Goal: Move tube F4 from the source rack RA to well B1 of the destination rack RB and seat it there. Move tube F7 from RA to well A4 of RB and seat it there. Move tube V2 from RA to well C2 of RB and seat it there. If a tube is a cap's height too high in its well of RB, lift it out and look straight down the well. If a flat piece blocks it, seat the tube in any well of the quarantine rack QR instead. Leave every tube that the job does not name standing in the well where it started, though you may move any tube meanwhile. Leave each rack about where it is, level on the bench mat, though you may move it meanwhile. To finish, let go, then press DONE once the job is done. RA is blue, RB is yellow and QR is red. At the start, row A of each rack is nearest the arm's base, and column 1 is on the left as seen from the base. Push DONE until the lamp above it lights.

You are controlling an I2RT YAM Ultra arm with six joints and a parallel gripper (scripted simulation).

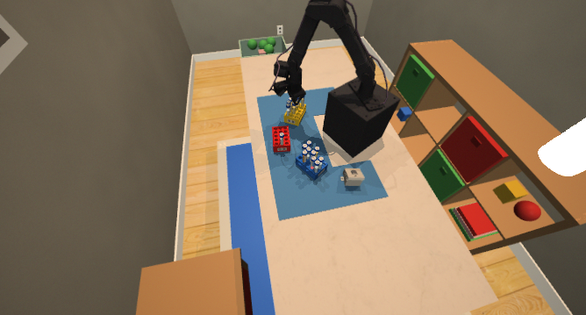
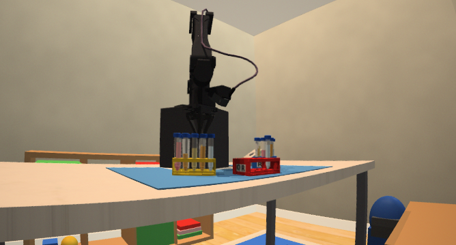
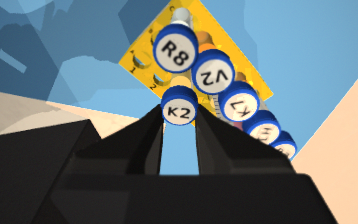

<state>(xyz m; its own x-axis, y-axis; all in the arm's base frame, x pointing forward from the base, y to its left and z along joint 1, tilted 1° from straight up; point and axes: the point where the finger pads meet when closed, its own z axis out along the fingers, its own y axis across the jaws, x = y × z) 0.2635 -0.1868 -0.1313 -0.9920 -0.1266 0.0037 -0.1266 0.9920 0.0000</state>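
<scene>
My gripper is now 10 mm short of the tube and 60 mm above it. Round my hand: red rack (120 mm ahead, 140 mm to the left, 100 mm below); then tube R8 (40 mm ahead, 60 mm below); then rack RB (10 mm behind, 20 mm to the right, 100 mm below).
</scene>
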